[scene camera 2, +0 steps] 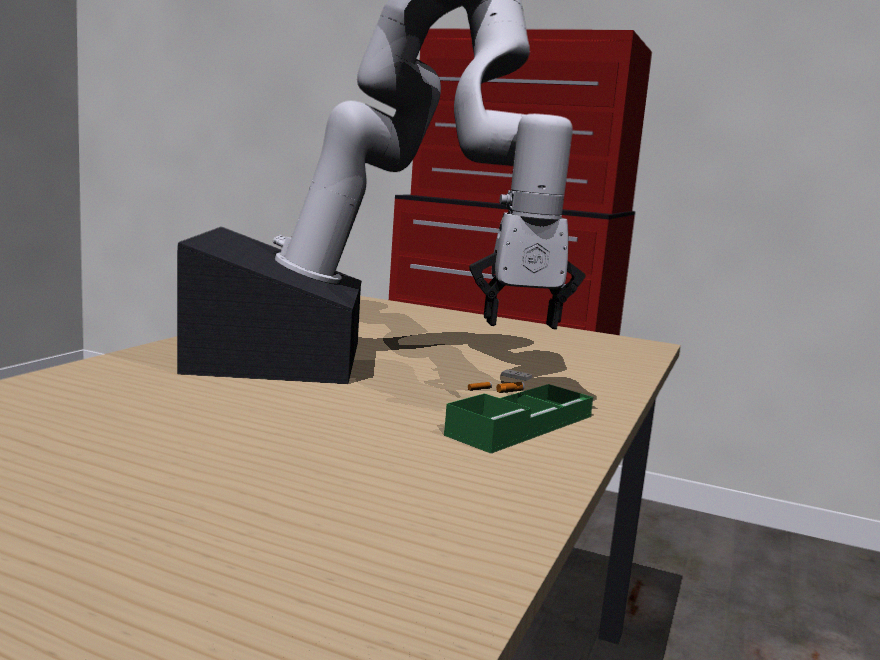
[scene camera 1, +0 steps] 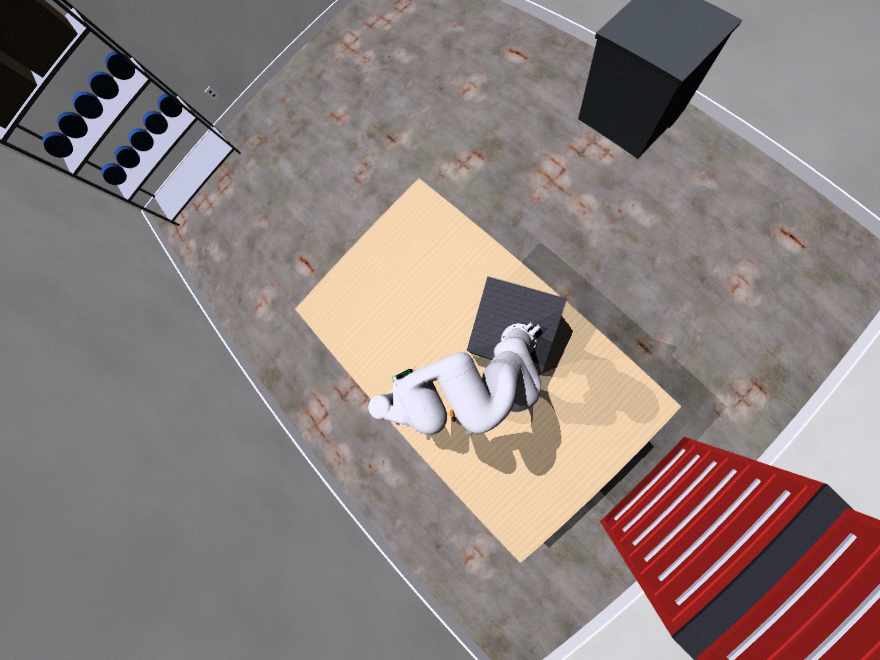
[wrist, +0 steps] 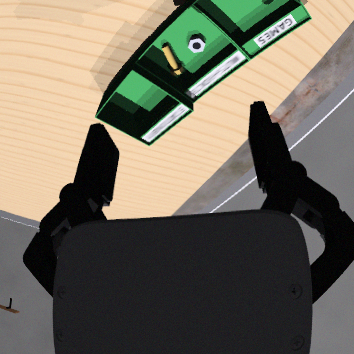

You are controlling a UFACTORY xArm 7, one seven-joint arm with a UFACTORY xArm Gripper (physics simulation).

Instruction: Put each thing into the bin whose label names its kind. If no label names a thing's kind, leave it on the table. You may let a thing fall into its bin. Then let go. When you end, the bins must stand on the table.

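Places are measured from the arm's base along level axes (x ahead, y left, z up), in centimetres.
Pixels of known places: gripper, fingertip midpoint: [scene camera 2: 521, 325] [wrist: 177, 126]; arm's base, origin of the base link: [scene camera 2: 307, 270].
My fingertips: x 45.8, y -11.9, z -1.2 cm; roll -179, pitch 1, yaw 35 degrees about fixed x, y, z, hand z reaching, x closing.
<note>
For each thing: its top centre in the pictures, then the offset to it from my fingertips. "spot": a spot on its surface instead. Level surfaces: height alone.
- green three-part bin row, surface spot: [wrist: 253, 51] spot: dz -11.9, dx +7.0, dy +2.9 cm
- hex nut, middle of its top: [wrist: 196, 45] dz -13.1, dx +1.9, dy +0.1 cm
- brass-coloured pin-like piece, middle of its top: [wrist: 170, 62] dz -12.6, dx +0.3, dy -2.8 cm
- end label, middle of its top: [wrist: 274, 30] dz -11.8, dx +7.4, dy +6.3 cm
- flat grey thing, middle of its top: [scene camera 2: 516, 373] dz -13.9, dx -8.0, dy +24.3 cm
- wooden table, its level: dz -14.7 cm
My gripper [scene camera 2: 522, 323] [wrist: 177, 126] is open with nothing between its fingers, above table height; in scene camera 1 the arm hides it. A green three-part bin row [scene camera 1: 402, 375] [scene camera 2: 469, 426] [wrist: 253, 51] stands on the table. In the wrist view a hex nut [wrist: 202, 46] and a brass-coloured pin-like piece [wrist: 171, 57] lie apart in its middle compartment. One end label [wrist: 275, 31] reads GAMES; the other two labels are too blurred to read. Two orange cylinders [scene camera 2: 479, 385] [scene camera 2: 508, 387] and a flat grey thing [scene camera 2: 515, 375] lie on the table behind the bins.
The robot's dark wedge base [scene camera 1: 490, 312] [scene camera 2: 263, 319] stands on the wooden table [scene camera 1: 419, 241] [scene camera 2: 248, 497]. The bins stand near a table edge. A red drawer cabinet [scene camera 1: 717, 497] [scene camera 2: 611, 156] stands beyond the table. A dark cabinet [scene camera 1: 625, 92] and a rack stand farther away.
</note>
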